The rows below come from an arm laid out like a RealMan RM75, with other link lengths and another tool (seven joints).
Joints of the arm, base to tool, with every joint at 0 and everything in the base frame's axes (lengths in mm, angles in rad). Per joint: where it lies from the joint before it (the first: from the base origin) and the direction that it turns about. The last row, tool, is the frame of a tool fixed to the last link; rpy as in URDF.
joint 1: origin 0 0 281.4 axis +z
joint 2: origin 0 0 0 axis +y
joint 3: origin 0 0 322.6 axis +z
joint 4: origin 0 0 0 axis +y
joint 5: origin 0 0 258.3 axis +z
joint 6: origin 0 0 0 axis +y
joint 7: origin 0 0 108 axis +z
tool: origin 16 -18 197 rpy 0 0.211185 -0.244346
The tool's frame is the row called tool.
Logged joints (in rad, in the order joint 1, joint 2, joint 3, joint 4, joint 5, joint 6, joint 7), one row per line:
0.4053 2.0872 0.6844 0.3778 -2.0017 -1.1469 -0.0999
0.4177 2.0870 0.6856 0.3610 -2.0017 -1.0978 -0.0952
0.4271 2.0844 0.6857 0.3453 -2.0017 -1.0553 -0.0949
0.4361 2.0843 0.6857 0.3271 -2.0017 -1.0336 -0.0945
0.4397 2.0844 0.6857 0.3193 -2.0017 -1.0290 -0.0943
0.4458 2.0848 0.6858 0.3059 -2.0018 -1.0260 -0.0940
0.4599 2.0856 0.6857 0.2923 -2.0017 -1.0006 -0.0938
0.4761 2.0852 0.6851 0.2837 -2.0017 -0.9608 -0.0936
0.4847 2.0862 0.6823 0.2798 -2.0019 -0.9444 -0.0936
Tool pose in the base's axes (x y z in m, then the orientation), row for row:
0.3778 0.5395 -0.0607 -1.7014 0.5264 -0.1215
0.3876 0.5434 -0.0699 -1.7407 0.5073 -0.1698
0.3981 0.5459 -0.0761 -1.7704 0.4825 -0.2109
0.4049 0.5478 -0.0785 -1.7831 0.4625 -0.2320
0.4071 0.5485 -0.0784 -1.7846 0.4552 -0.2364
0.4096 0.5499 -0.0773 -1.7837 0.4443 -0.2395
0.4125 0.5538 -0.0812 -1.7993 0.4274 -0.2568
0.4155 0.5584 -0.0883 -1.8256 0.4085 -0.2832
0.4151 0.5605 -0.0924 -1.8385 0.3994 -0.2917
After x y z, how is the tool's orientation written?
As angles about the fixed x, y, z axes (roll, pitch, yaw), in radians.
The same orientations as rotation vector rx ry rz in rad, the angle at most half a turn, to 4 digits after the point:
-1.6239 0.4897 0.3560
-1.6521 0.5112 0.3156
-1.6747 0.5255 0.2729
-1.6859 0.5287 0.2438
-1.6880 0.5273 0.2346
-1.6891 0.5226 0.2224
-1.7036 0.5252 0.1995
-1.7266 0.5348 0.1713
-1.7392 0.5361 0.1608

